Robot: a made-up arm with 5 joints.
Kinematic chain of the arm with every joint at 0, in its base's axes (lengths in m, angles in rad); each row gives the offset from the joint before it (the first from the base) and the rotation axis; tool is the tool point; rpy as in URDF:
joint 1: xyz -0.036 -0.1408 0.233 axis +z
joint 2: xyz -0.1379 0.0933 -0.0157 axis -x
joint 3: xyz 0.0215 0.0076 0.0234 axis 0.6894 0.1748 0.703
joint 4: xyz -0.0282 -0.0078 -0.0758 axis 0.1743 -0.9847 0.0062
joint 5: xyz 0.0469 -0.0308 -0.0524 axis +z
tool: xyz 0.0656 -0.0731 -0.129 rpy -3.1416 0 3.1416
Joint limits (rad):
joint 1: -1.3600..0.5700
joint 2: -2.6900..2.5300
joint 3: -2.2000..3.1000
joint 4: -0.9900..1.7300
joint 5: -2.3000..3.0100
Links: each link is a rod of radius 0.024 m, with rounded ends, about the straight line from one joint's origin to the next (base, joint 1, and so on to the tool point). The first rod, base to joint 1, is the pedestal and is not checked.
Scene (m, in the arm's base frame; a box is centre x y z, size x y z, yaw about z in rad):
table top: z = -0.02
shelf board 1: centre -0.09 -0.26 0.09 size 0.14 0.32 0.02 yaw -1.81
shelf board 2: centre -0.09 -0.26 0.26 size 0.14 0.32 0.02 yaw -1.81
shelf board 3: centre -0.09 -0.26 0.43 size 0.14 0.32 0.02 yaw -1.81
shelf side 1: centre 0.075 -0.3 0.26 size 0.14 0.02 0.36 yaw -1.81
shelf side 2: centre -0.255 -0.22 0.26 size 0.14 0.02 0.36 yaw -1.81
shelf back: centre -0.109 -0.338 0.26 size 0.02 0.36 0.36 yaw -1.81
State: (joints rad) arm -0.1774 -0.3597 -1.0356 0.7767 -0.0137
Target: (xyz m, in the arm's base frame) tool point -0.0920 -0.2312 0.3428
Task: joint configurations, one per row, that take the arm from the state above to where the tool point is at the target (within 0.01 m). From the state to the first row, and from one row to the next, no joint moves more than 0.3 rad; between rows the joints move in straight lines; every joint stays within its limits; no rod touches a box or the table.
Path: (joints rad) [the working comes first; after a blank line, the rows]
Joints at the target: -0.0146 -2.5037 1.3858 0.8205 1.0385
Straight joint move there: touches shelf board 1.

1: -0.3056 -0.4366 -0.7488 0.9674 0.0309
2: -0.4338 -0.5135 -0.4619 1.1580 0.0755
3: -0.5620 -0.5904 -0.1751 1.3487 0.1201
4: -0.6902 -0.6672 0.1117 1.5393 0.1647
5: -0.8185 -0.7441 0.3986 1.7300 0.2093
6: -0.6845 -1.0374 0.5631 1.5784 0.3475
7: -0.5505 -1.3306 0.7276 1.4268 0.4857
8: -0.4165 -1.6239 0.8922 1.2753 0.6239
9: -0.2826 -1.9172 1.0567 1.1237 0.7621
10: -0.1486 -2.2104 1.2213 0.9721 0.9003
11: -0.0146 -2.5037 1.3858 0.8205 1.0385

